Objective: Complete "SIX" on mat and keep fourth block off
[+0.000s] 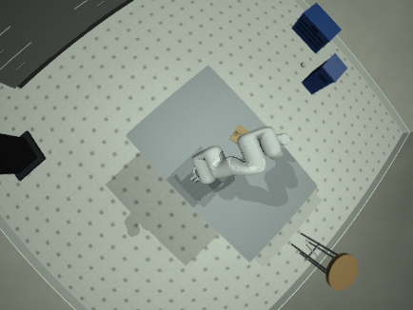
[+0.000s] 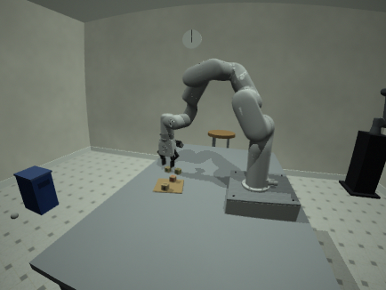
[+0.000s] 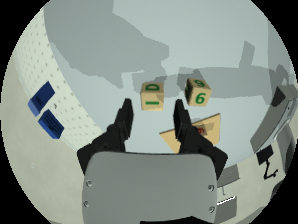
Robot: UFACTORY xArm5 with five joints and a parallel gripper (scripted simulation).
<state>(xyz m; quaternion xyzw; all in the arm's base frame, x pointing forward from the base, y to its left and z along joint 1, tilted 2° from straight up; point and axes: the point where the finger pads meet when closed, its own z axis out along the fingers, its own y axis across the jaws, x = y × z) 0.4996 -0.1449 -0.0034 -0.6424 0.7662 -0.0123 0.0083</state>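
My gripper is now 16 cm to the right of the tan mat, 8 cm past it and 5 cm above it.
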